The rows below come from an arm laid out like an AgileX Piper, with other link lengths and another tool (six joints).
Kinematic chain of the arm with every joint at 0, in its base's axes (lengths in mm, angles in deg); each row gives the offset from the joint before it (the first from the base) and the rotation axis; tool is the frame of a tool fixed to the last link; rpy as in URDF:
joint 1: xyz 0 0 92.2 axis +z
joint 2: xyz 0 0 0 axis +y
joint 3: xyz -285.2 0 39 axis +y
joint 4: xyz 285.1 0 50.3 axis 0.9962 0 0.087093
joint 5: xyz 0 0 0 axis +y
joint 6: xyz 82.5 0 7.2 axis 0.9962 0 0.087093
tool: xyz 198.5 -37 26.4 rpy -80.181 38.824 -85.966
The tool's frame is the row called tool.
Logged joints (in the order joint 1, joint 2, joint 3, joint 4, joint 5, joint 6), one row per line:
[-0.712 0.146 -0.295 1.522 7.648 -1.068]
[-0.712 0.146 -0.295 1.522 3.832 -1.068]
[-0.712 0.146 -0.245 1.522 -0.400 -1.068]
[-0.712 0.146 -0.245 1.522 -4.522 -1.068]
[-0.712 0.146 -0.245 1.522 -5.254 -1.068]
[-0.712 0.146 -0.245 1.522 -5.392 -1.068]
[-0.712 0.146 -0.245 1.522 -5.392 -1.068]
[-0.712 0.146 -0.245 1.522 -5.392 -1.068]
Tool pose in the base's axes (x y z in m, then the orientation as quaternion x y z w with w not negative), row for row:
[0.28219 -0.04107 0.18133 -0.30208 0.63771 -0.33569 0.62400]
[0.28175 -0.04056 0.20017 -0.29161 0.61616 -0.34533 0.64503]
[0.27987 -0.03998 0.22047 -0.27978 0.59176 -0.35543 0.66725]
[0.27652 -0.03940 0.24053 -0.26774 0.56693 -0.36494 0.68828]
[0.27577 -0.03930 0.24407 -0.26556 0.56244 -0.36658 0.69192]
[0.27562 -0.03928 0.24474 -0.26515 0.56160 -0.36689 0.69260]
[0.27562 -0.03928 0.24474 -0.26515 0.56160 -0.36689 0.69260]
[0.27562 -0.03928 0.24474 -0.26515 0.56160 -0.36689 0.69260]
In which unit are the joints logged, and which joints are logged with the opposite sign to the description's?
The joints are logged in degrees. Opposite sign: joint 4.
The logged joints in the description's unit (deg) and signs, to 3 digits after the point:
[-0.712 0.146 -0.295 -1.522 7.648 -1.068]
[-0.712 0.146 -0.295 -1.522 3.832 -1.068]
[-0.712 0.146 -0.245 -1.522 -0.400 -1.068]
[-0.712 0.146 -0.245 -1.522 -4.522 -1.068]
[-0.712 0.146 -0.245 -1.522 -5.254 -1.068]
[-0.712 0.146 -0.245 -1.522 -5.392 -1.068]
[-0.712 0.146 -0.245 -1.522 -5.392 -1.068]
[-0.712 0.146 -0.245 -1.522 -5.392 -1.068]

